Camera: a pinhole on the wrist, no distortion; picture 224 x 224 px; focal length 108.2 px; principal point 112.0 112.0 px. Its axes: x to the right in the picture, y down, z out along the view. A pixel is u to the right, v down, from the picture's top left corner.
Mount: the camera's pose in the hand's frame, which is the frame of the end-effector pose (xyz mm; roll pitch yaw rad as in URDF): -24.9 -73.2 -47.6 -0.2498 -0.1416 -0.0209
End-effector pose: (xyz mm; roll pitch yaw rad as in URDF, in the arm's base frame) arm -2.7 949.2 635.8 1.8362 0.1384 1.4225
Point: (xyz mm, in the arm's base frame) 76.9 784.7 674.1
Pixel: 46 154
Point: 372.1 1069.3 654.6
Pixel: 179 145
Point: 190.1 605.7 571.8
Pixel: 39 94
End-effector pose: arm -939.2 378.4 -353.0 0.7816 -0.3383 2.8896
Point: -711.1 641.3 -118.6
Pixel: 117 95
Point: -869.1 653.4 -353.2
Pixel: 146 14
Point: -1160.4 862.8 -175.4
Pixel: outside the picture
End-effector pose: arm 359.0 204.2 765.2 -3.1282 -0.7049 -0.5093
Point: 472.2 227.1 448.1
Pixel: 92 84
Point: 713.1 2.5 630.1
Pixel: 197 110
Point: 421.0 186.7 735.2
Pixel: 175 143
